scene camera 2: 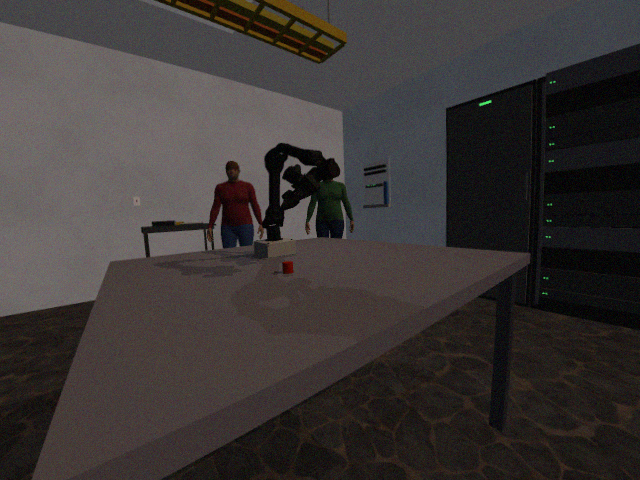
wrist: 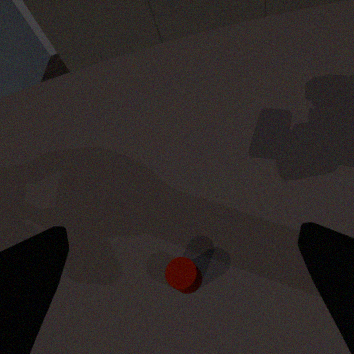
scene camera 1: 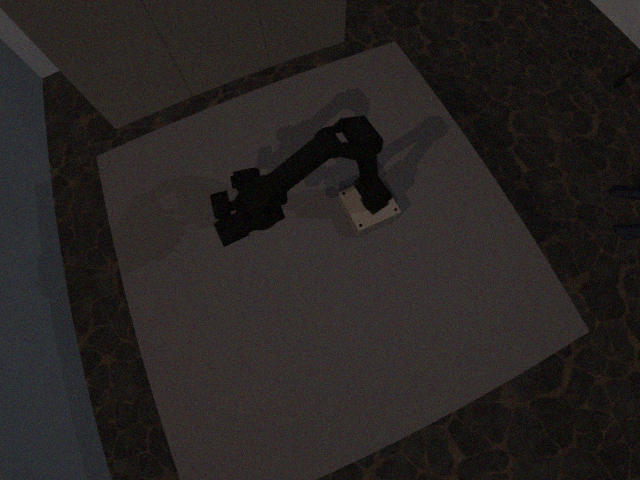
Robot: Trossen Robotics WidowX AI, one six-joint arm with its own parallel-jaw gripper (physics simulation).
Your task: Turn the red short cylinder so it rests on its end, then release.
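Observation:
The red short cylinder (scene camera 2: 287, 267) (wrist: 181, 273) stands upright on its end on the table (scene camera 1: 330, 330) (scene camera 2: 170, 330). Its round top face and a sliver of its side show in the wrist view. It does not show in scene camera 1, where the dark arm covers part of the table. My gripper (scene camera 1: 233, 204) (scene camera 2: 291, 186) (wrist: 185, 236) is open and empty, well above the table. In the wrist view the cylinder appears low in the picture, between the two black fingers and far below them, touching neither.
The arm's pale base block (scene camera 1: 361, 215) (scene camera 2: 275, 248) stands on the table behind the cylinder in scene camera 2. Shadows of the arm fall around the cylinder. Two people, a side table (scene camera 2: 175, 226) and a dark server cabinet (scene camera 2: 488, 180) are beyond the table.

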